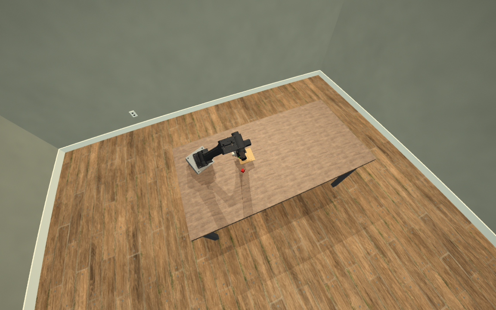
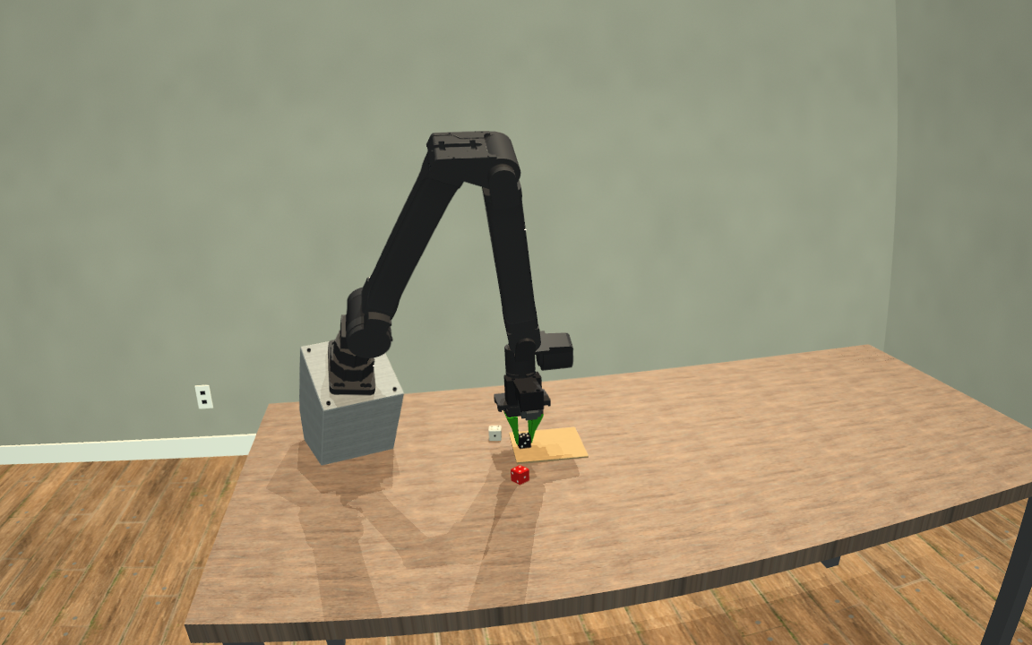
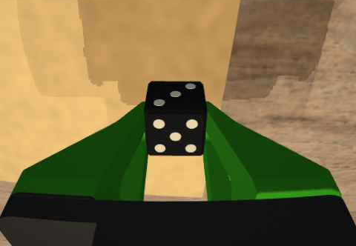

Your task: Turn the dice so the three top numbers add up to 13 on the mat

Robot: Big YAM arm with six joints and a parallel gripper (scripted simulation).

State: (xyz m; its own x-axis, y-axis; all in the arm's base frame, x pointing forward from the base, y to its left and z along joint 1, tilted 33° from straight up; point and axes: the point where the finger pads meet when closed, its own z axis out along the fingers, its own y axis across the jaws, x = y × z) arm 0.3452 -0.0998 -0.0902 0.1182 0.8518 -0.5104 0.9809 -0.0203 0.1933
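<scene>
The black die lies right at my hand. Round my hand: tan mat 50 mm ahead, 20 mm below, 10 mm to the right; white die 60 mm to the left, 40 mm behind, 10 mm below; red die 130 mm to the right, 50 mm behind, 10 mm below.
</scene>
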